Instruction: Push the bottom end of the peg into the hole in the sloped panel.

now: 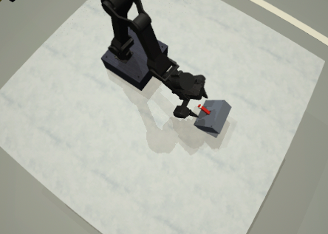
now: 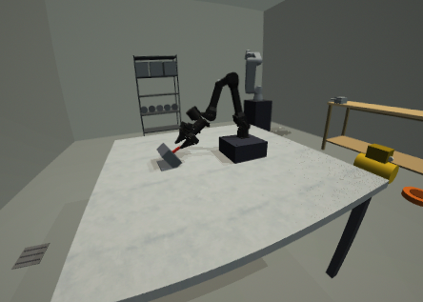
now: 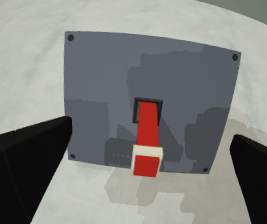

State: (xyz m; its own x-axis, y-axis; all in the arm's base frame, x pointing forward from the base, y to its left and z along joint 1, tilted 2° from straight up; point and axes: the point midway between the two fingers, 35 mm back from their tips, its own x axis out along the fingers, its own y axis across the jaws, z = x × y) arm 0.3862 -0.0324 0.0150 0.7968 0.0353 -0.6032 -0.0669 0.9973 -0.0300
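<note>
Now: the red square-sided peg 2 cm below my gripper tip. From my gripper tip the other things lie so: sloped panel: 6 cm ahead, 1 cm to the left, 5 cm below.
</note>
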